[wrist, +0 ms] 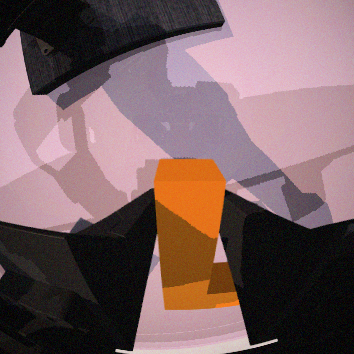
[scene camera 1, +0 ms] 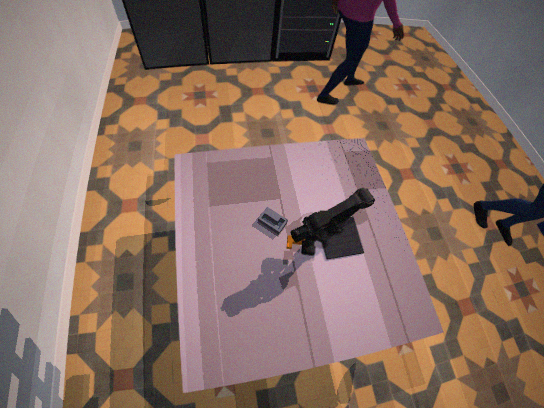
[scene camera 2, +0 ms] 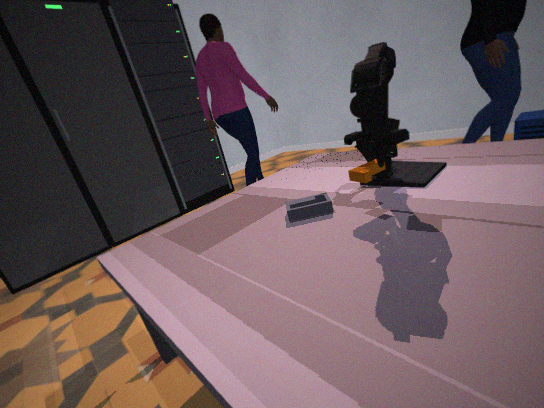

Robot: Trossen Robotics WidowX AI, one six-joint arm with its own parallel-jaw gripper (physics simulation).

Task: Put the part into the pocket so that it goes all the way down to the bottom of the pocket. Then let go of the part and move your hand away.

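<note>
The orange L-shaped part is between the fingers of my gripper, which is shut on its long bar. The part is raised above the table. Its short foot shows low in the wrist view, partly hidden by the right finger. The grey block with the pocket lies on the table, apart from the part, to its upper left in scene camera 1. Its dark recess looks L-shaped from above. The floor of the pocket is hard to make out in scene camera 2.
The arm's black base plate sits on the pink table behind the gripper. The arm's shadow falls across the table. Dark cabinets and two people stand beyond the table.
</note>
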